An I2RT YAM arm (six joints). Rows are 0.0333 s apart.
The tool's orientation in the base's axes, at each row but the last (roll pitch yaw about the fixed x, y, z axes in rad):
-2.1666, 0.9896, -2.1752
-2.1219, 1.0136, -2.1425
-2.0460, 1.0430, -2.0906
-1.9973, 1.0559, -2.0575
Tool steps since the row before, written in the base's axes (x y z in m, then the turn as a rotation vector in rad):
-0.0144, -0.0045, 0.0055, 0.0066, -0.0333, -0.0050
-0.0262, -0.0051, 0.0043, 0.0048, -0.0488, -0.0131
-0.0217, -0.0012, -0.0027, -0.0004, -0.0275, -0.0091
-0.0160, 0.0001, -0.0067, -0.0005, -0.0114, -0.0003
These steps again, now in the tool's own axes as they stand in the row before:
0.0019, -0.0055, -0.0150, 0.0172, -0.0278, 0.0106
0.0061, -0.0052, -0.0258, 0.0314, -0.0378, 0.0125
0.0083, 0.0005, -0.0203, 0.0200, -0.0205, 0.0044
0.0095, 0.0030, -0.0142, 0.0053, -0.0101, 0.0008

